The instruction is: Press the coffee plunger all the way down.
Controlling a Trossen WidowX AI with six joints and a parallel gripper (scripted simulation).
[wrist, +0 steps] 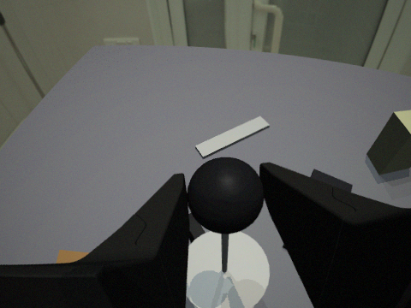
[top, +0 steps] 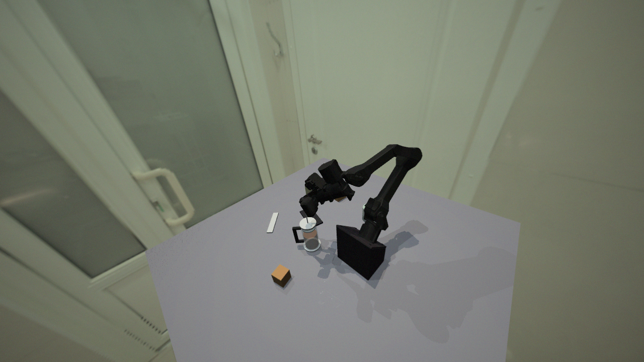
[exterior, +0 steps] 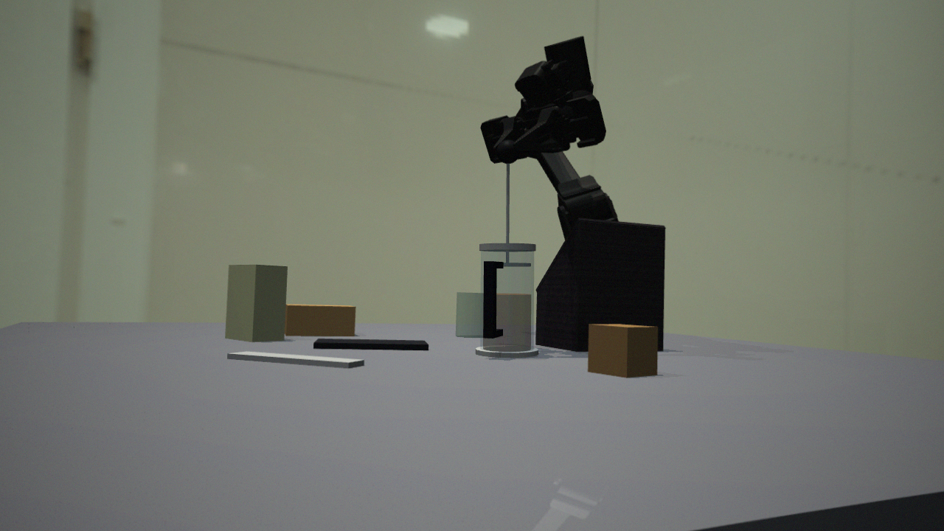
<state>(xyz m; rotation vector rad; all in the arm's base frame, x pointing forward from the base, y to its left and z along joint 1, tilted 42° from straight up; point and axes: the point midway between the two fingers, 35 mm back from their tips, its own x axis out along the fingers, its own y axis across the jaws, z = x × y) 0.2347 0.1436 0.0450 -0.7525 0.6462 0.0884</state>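
Right now my gripper tip is 14 cm above the glass coffee press and 1 cm to the right of it. Also, from my gripper tip: pale green cup 32 cm to the right, 23 cm below, 14 cm behind; flat black plate 26 cm below, 14 cm to the right, 12 cm ahead.
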